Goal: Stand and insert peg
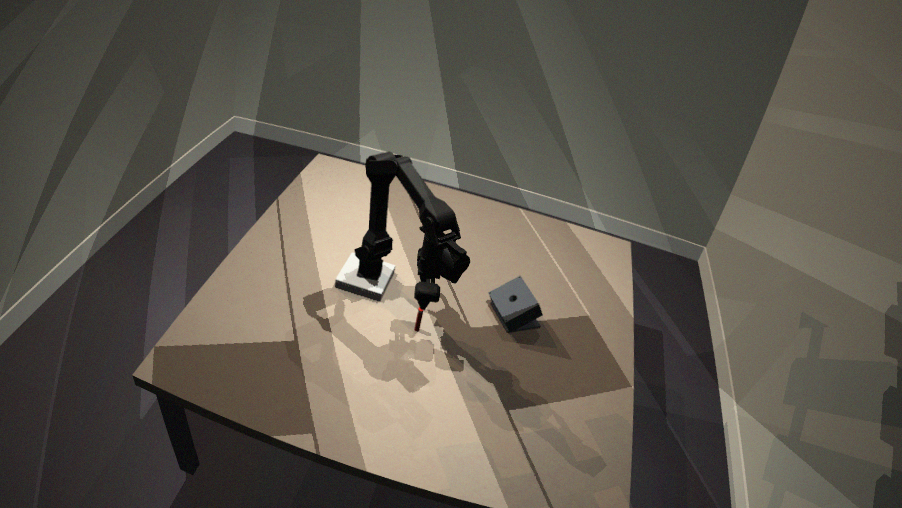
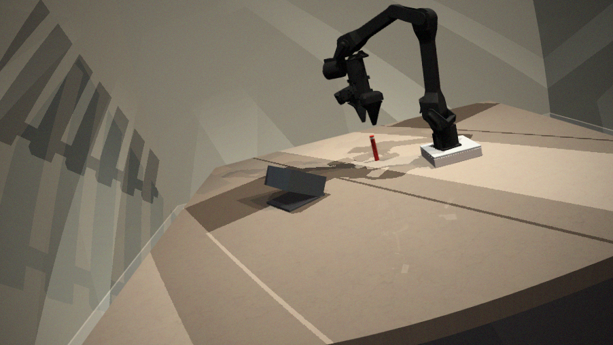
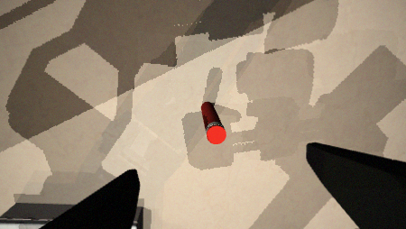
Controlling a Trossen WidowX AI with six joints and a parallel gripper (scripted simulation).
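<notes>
The red peg lies 6 cm below my gripper tip. Round my gripper tip: dark flat foot 28 cm ahead, 14 cm to the left, 12 cm below; then sloped panel 27 cm ahead, 13 cm to the left, 7 cm below.
</notes>
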